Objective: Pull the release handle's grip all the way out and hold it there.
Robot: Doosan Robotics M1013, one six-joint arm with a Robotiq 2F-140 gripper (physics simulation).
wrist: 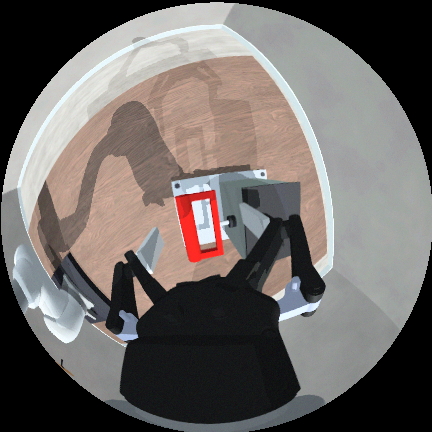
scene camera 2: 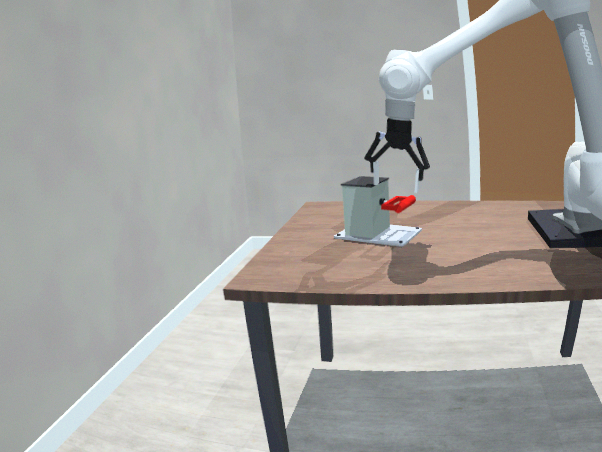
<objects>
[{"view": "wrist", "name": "gripper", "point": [198, 224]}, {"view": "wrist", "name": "base plate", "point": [207, 182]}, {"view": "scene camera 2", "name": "gripper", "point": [396, 188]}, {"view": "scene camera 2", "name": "base plate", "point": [395, 235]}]
</objects>
